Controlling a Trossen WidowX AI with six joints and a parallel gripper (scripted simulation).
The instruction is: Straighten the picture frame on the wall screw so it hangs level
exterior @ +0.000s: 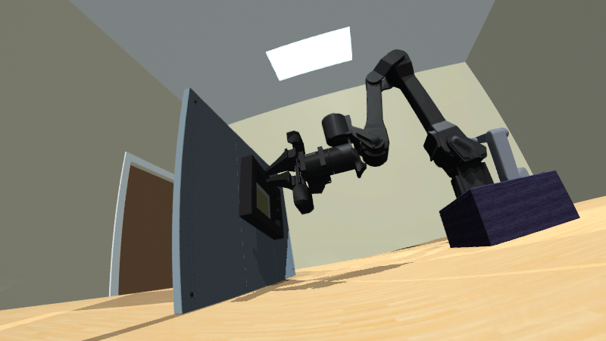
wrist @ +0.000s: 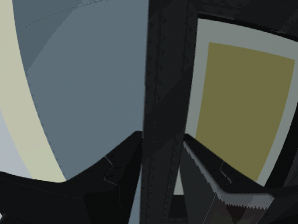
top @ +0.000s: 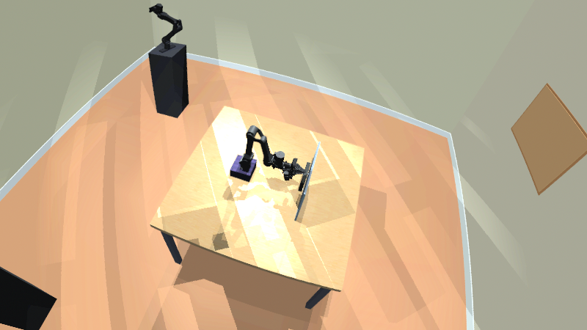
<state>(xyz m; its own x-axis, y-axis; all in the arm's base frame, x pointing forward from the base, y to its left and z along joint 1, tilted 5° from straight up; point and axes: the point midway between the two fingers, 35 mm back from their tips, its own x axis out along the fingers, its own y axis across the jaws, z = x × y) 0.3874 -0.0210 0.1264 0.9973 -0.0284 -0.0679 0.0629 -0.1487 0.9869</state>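
The picture frame lies 50 mm below my gripper tip, 10 mm to the left of it and 10 mm ahead of it. The rest, counted from my gripper tip: wall panel 70 mm below, 20 mm ahead.
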